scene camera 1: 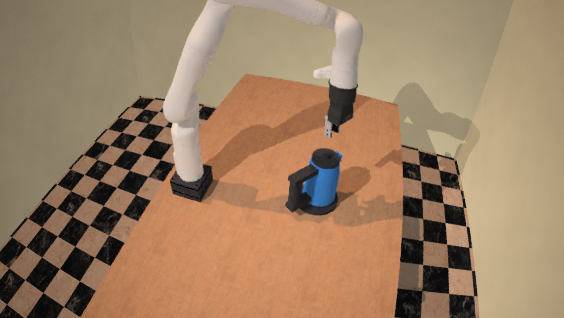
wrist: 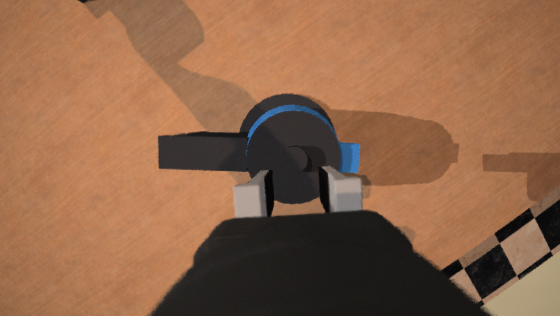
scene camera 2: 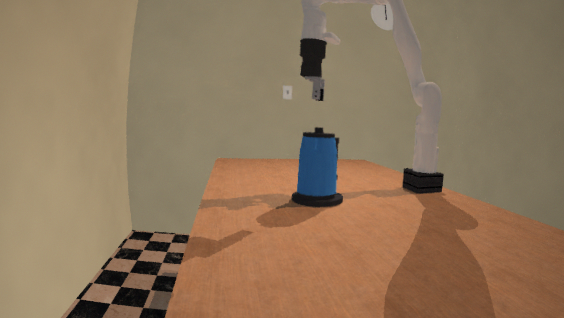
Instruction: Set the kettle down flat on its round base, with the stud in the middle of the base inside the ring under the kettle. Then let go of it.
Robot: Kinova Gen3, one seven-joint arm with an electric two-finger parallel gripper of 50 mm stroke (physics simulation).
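The blue kettle (scene camera 1: 324, 185) (scene camera 2: 318, 165) (wrist: 272, 140) stands upright, with its black round base (scene camera 1: 320, 210) (scene camera 2: 317, 201) looking level. Its black handle (scene camera 1: 295, 190) (wrist: 202, 153) points left in scene camera 1 and the wrist view; its blue spout (wrist: 350, 158) points the other way. The lid carries a small black knob (scene camera 2: 318, 130) (wrist: 296, 158). My gripper (scene camera 1: 332, 133) (scene camera 2: 318, 99) (wrist: 296, 185) is open and empty, above the lid with a clear gap. The ring and the stud are hidden under the kettle; whether the stud is inside the ring cannot be seen.
The kettle stands on a wooden table (scene camera 1: 225, 260) (scene camera 2: 310, 275). The arm's black mount (scene camera 1: 192, 184) (scene camera 2: 423, 181) is on the table, on the handle side of the kettle. A checkered floor (scene camera 1: 435, 215) (scene camera 2: 135, 272) lies beyond the table edge. Shadows cross the table.
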